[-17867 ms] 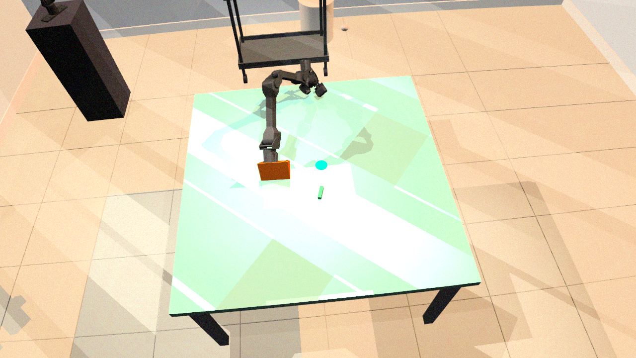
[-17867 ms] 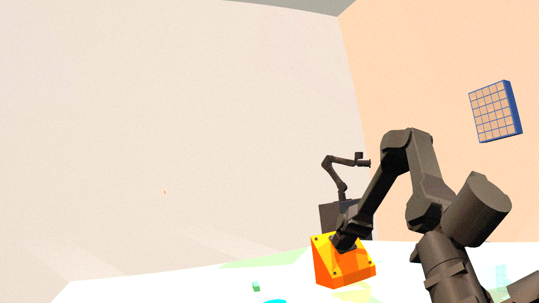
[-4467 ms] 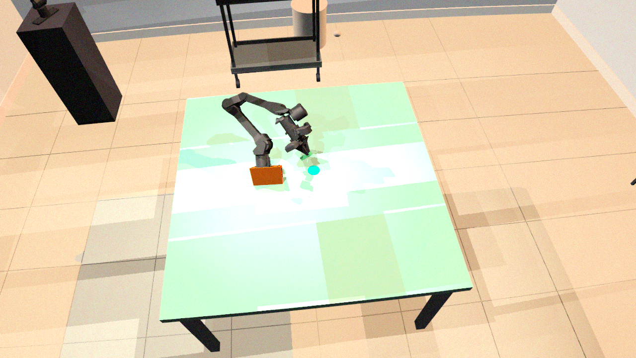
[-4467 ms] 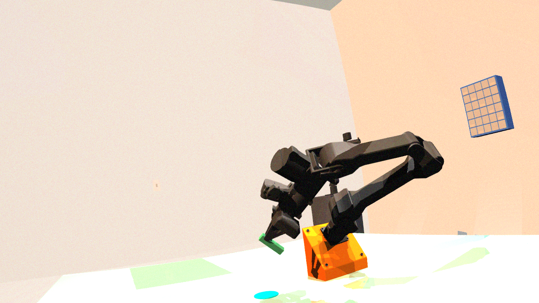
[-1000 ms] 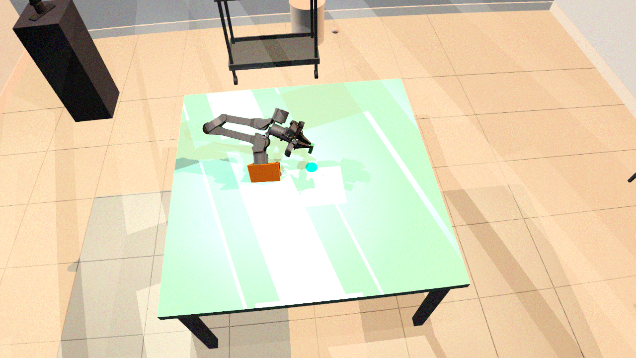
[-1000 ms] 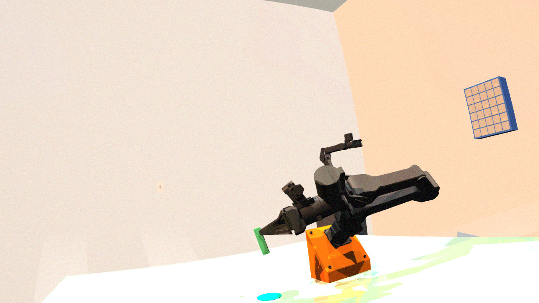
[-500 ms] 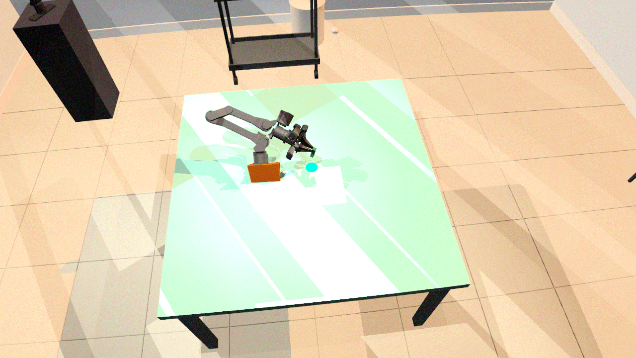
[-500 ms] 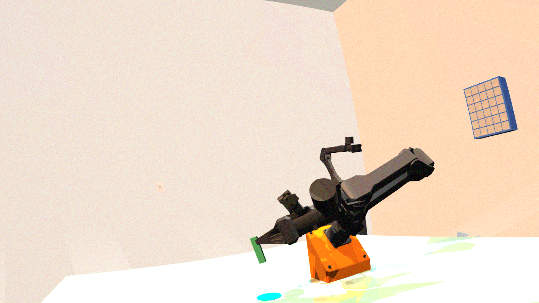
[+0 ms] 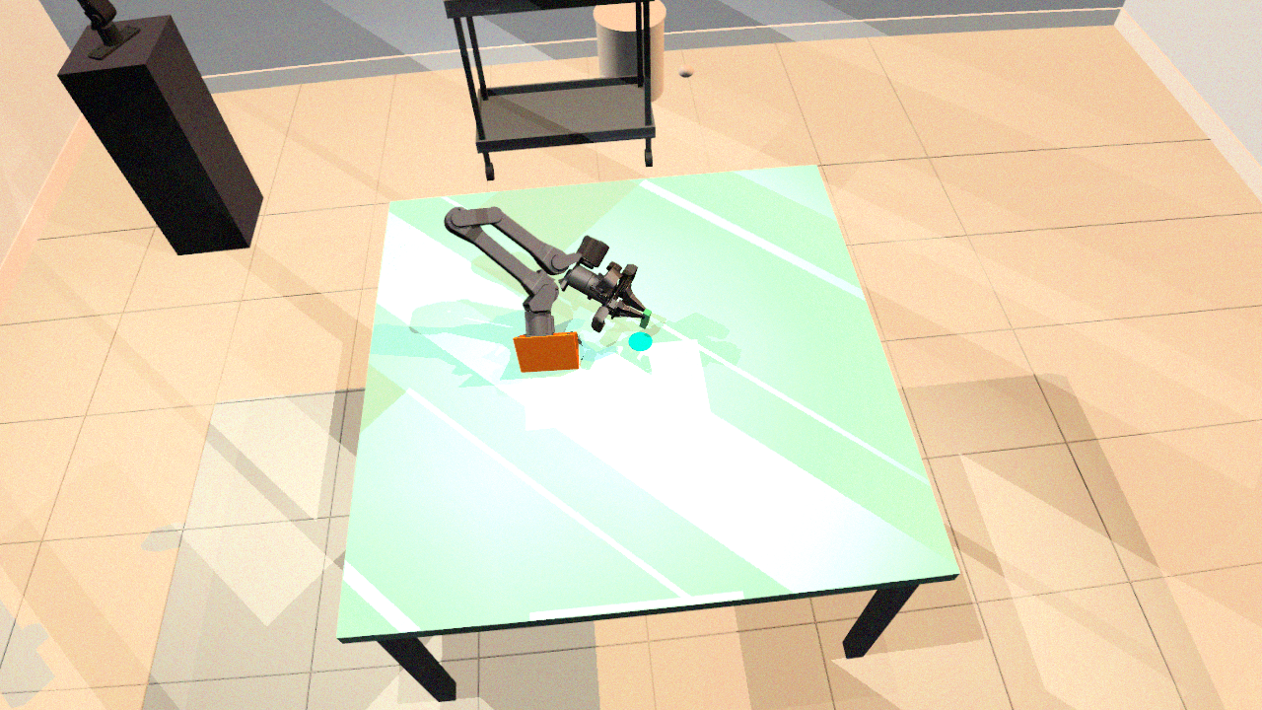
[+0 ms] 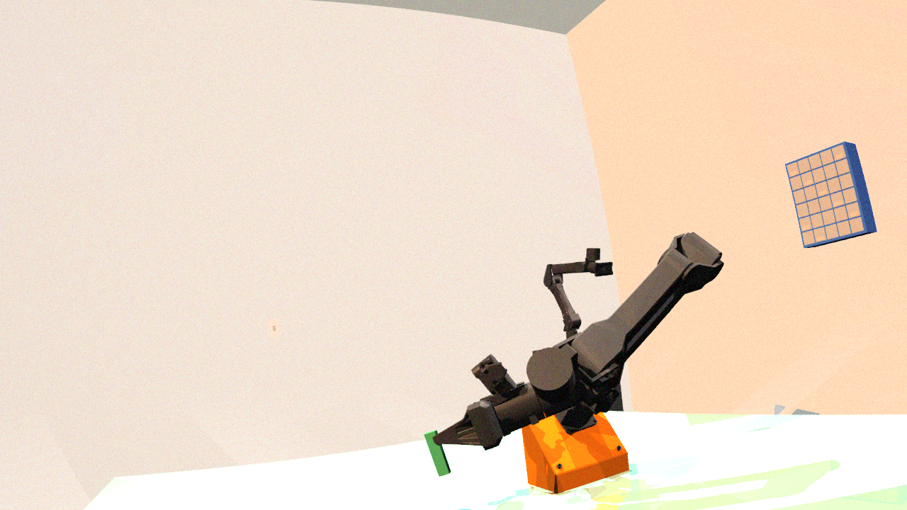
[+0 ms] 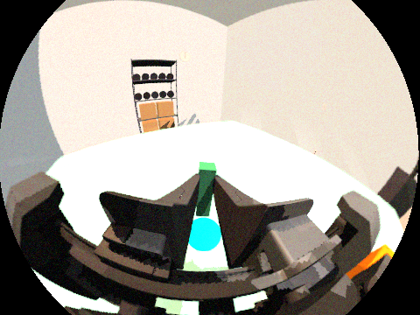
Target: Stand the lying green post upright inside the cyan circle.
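Right now my gripper tip is 12 cm above the cyan circle, 1 cm to the right of it and 1 cm past it. Round my gripper tip: green post (2 cm below).
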